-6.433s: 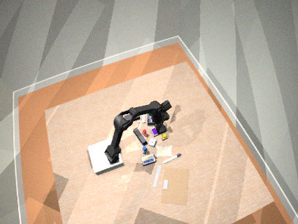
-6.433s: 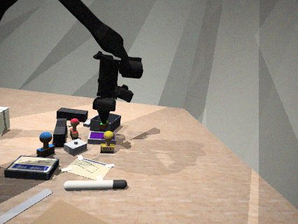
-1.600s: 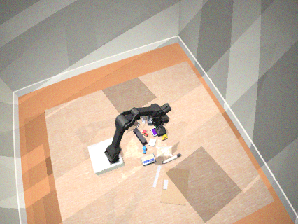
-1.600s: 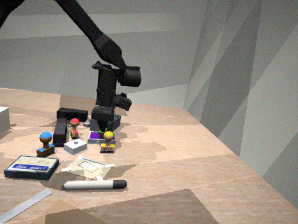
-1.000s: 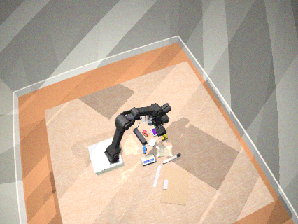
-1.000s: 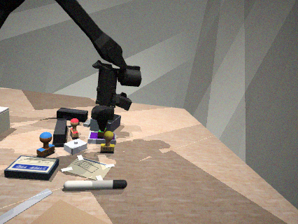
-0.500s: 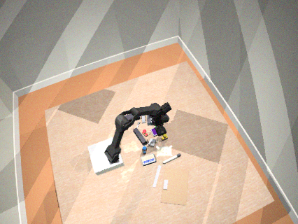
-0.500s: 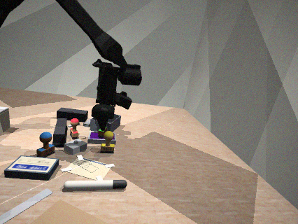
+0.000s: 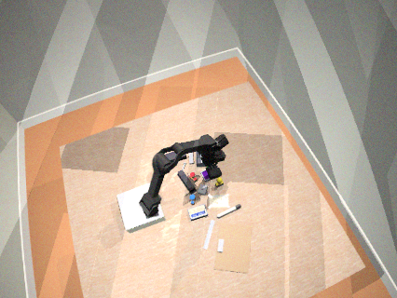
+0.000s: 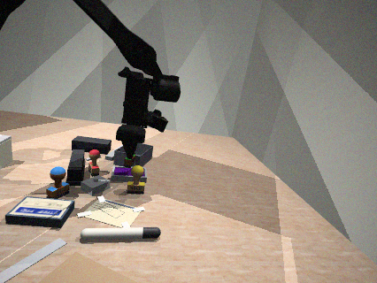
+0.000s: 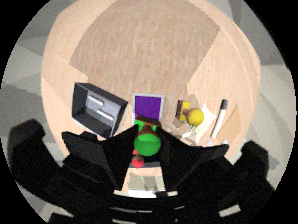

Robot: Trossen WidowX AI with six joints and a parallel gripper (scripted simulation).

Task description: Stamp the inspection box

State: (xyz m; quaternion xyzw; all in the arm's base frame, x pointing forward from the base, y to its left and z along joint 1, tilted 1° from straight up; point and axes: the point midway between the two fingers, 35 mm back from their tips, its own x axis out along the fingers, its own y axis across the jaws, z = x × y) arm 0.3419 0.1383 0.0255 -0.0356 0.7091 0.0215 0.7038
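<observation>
My gripper tip is 5 cm above the purple ink pad. The rest, counted from my gripper tip: green-knobbed stamp: right at my gripper tip; then yellow-knobbed stamp: 7 cm to the right, 4 cm below, 3 cm ahead; then red-knobbed stamp: 9 cm behind, 4 cm below.
</observation>
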